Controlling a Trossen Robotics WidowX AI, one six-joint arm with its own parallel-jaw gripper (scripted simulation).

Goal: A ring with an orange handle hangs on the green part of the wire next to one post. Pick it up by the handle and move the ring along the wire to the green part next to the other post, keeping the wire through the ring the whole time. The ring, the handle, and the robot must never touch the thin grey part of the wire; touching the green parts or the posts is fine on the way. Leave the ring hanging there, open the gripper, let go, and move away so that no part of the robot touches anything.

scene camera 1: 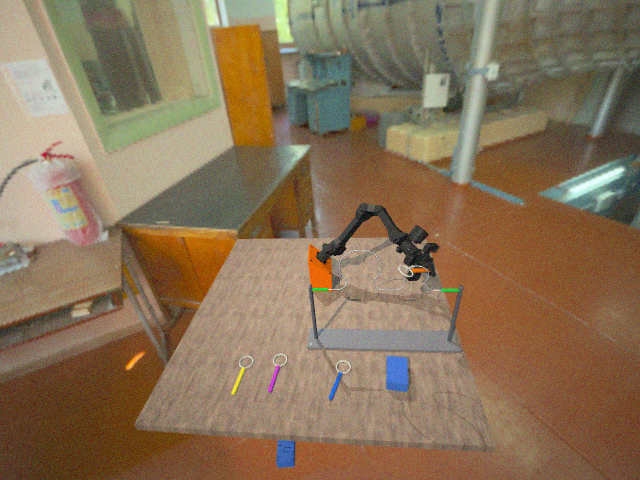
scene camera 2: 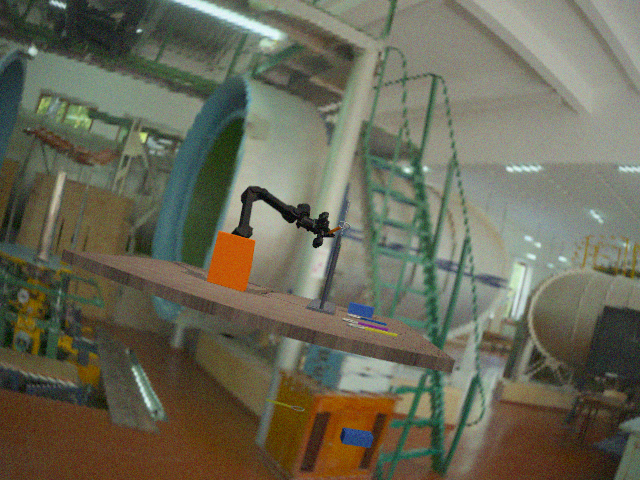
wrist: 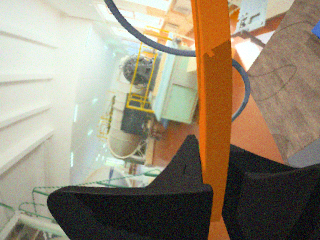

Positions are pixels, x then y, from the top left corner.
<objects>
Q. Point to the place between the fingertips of the gripper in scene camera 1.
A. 434, 276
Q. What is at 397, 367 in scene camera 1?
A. A blue block.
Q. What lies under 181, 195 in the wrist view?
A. The gripper.
</objects>
